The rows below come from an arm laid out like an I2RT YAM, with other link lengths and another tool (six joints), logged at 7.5 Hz.
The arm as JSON. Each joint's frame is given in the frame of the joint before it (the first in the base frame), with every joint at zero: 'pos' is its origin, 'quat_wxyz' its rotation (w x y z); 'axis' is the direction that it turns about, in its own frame. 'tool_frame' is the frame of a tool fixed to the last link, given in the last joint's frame.
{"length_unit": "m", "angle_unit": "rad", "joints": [
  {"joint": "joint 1", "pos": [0.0, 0.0, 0.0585], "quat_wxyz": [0.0, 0.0, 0.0, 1.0], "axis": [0.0, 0.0, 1.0]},
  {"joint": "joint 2", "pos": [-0.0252, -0.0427, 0.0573], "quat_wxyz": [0.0, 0.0, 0.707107, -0.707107], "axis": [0.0, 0.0, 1.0]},
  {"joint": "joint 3", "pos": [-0.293, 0.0, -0.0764], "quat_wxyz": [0.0, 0.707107, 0.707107, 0.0], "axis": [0.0, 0.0, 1.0]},
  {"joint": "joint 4", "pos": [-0.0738, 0.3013, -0.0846], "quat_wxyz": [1.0, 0.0, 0.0, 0.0], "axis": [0.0, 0.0, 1.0]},
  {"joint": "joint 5", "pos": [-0.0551, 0.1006, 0.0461], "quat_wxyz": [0.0, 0.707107, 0.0, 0.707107], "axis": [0.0, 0.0, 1.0]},
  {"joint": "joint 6", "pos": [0.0, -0.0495, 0.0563], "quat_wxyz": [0.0, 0.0, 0.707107, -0.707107], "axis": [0.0, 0.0, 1.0]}
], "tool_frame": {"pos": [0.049, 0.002, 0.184], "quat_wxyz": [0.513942, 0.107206, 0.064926, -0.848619]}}
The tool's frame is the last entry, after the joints.
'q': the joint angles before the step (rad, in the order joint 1, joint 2, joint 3, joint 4, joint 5, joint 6). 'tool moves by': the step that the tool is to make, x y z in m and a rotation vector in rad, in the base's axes. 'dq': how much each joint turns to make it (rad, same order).
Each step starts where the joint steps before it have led.
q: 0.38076 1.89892 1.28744 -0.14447 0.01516 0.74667
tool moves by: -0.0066 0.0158 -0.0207 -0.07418 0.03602 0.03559
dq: 0.03719 0.04973 0.05611 -0.06712 0.03957 -0.03728
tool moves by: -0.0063 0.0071 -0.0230 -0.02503 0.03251 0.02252
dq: 0.01297 0.03790 0.00802 -0.00932 0.00059 -0.01342
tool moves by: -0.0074 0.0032 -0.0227 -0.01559 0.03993 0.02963
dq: 0.00081 0.03436 0.00488 -0.01239 -0.02038 -0.02055
